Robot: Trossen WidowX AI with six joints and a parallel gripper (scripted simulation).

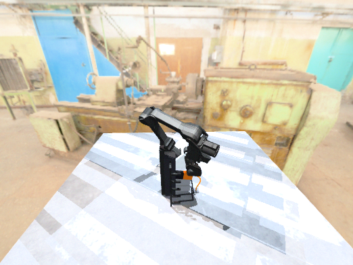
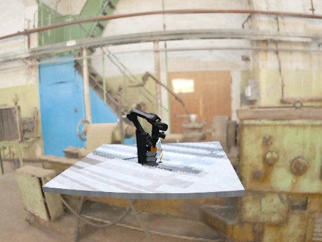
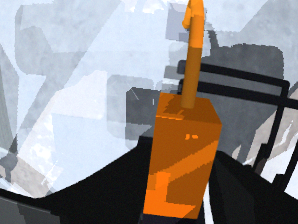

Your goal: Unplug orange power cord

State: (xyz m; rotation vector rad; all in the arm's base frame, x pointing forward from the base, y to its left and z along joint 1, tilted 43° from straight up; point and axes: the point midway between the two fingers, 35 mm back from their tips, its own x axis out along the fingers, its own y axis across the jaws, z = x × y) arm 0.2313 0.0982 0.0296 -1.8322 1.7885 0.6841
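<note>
The orange plug lies 2 cm to the right of my gripper tip.
</note>
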